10 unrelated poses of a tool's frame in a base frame.
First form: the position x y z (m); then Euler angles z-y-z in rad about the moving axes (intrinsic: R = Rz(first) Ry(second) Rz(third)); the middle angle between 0 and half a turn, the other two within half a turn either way.
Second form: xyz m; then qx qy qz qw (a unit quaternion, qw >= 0). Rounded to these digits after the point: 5 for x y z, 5 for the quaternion.
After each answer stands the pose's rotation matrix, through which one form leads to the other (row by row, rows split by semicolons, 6 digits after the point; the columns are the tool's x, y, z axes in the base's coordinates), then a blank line. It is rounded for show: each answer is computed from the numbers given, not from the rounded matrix.
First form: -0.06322 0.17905 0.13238 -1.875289 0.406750 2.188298
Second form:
-0.06322 0.17905 0.13238 0.18089 -0.08985 0.15265 0.96742
0.937248 -0.327867 -0.118612; 0.262856 0.887950 -0.377427; 0.229068 0.322565 0.918411

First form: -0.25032 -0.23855 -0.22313 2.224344 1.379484 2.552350
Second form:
-0.25032 -0.23855 -0.22313 -0.10389 -0.62780 -0.52765 0.56272
-0.345098 0.724293 -0.596914; -0.463394 0.421578 0.779447; 0.816194 0.545593 0.190147

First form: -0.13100 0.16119 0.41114 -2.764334 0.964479 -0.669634
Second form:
-0.13100 0.16119 0.41114 -0.40167 -0.23182 0.87651 0.12906
-0.644016 -0.040007 -0.763965; 0.412466 -0.859207 -0.302712; -0.644294 -0.510061 0.569845

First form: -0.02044 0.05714 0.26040 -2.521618 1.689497 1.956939
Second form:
-0.02044 0.05714 0.26040 0.58685 -0.46349 -0.18497 0.63763
0.501934 -0.308107 -0.808166; -0.779878 0.242788 -0.576926; 0.373968 0.919850 -0.118422

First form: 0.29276 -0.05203 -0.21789 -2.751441 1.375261 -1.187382
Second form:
0.29276 -0.05203 -0.21789 -0.44729 -0.45032 0.71217 0.29994
-0.419934 -0.024367 -0.907227; 0.830057 -0.414506 -0.373081; -0.366960 -0.909720 0.194292

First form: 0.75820 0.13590 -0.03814 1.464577 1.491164 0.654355
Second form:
0.75820 0.13590 -0.03814 -0.26737 0.62349 0.64072 0.35951
-0.598526 -0.794102 0.105684; 0.127290 0.035976 0.991213; -0.790926 0.606719 0.079548

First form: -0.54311 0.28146 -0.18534 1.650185 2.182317 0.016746
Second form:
-0.54311 0.28146 -0.18534 -0.64666 0.60737 0.34160 0.31024
0.028831 -0.997473 -0.064933; -0.573553 -0.069711 0.816197; -0.818661 0.013711 -0.574113

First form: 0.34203 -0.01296 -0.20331 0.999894 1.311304 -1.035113
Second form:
0.34203 -0.01296 -0.20331 -0.51871 0.32038 -0.01396 0.79253
0.794324 -0.310246 0.522299; -0.354493 0.461487 0.813243; -0.493340 -0.831130 0.256590

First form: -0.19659 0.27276 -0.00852 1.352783 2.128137 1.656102
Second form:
-0.19659 0.27276 -0.00852 0.13209 0.86430 0.48425 0.03218
-0.963031 0.197172 0.183558; 0.259503 0.496105 0.828576; 0.072308 0.845579 -0.528931

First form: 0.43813 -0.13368 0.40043 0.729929 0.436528 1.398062
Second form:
0.43813 -0.13368 0.40043 0.07100 0.20456 0.85356 0.47387
-0.540819 -0.779899 0.315076; 0.837994 -0.467207 0.281927; -0.072669 0.416504 0.906225

